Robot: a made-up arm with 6 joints. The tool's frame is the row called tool.
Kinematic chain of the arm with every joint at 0, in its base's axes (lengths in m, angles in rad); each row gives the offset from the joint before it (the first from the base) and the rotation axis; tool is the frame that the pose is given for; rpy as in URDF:
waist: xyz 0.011 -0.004 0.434 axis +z
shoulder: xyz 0.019 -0.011 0.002 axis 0.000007 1 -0.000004
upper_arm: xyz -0.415 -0.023 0.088 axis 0.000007 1 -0.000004
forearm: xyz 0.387 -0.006 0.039 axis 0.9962 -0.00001 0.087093
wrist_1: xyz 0.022 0.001 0.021 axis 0.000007 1 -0.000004
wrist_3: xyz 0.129 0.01 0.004 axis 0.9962 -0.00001 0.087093
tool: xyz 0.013 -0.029 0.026 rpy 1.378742 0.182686 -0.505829
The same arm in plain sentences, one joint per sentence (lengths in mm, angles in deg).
The arm has six revolute joints in a row. What follows holds with every joint at zero, and every direction is one of the base frame's. Joint 1 lies 11 mm along +x and 4 mm along -y and 434 mm along +z from the base frame's origin and rotates about +z. Joint 2 lies 19 mm along +x and 11 mm along -y and 2 mm along +z from joint 1 and rotates about +y. Joint 3 lies 415 mm along -x and 23 mm along -y and 88 mm along +z from joint 2 and rotates about +y. Joint 4 lies 387 mm along +x and 6 mm along -y and 39 mm along +z from joint 3 and rotates about the direction (0.9962, 0, 0.0871). Joint 5 lies 22 mm along +x and 1 mm along +y and 21 mm along +z from joint 4 and rotates about +y. Joint 6 lies 129 mm along +x and 10 mm along +y and 4 mm along +z from joint 5 and rotates about the direction (0.9962, 0, 0.0871). The tool frame, which is the frame that the pose is given for, lies 13 mm along +x and 29 mm along -y and 26 mm along +z from joint 6; its axes are the base frame's turned by roll 79, pitch 10.47 and yaw -28.98 deg (as in URDF: about the fixed x, then y, then z).
